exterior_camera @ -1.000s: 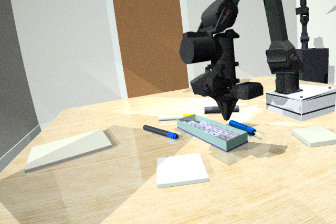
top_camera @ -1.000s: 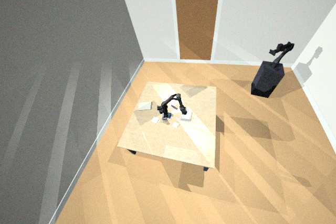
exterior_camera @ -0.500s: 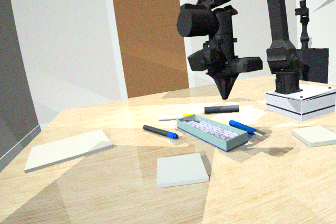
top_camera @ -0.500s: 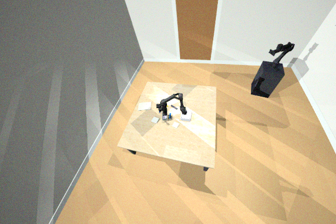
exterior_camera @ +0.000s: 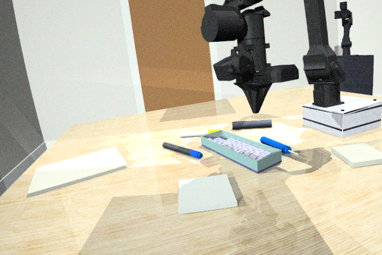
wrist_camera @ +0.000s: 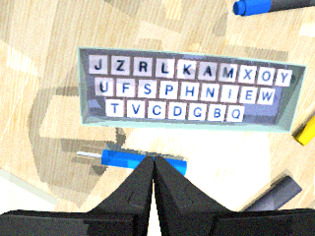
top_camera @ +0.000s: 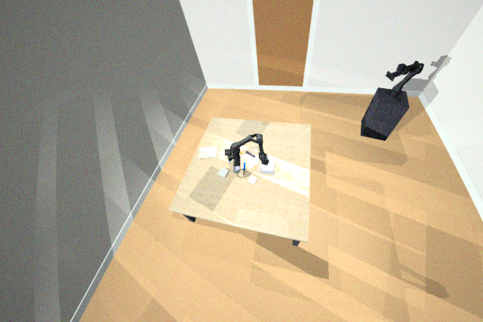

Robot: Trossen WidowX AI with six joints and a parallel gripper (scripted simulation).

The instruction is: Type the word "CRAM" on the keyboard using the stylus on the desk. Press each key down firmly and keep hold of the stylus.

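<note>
Right now the blue stylus is 9 cm below my gripper tip, 6 cm behind it and 1 cm to the left of it. Also, from my gripper tip: keyboard: 8 cm below, 4 cm ahead, 2 cm to the right; then stylus tip: 9 cm below, 7 cm behind, 4 cm to the left.
</note>
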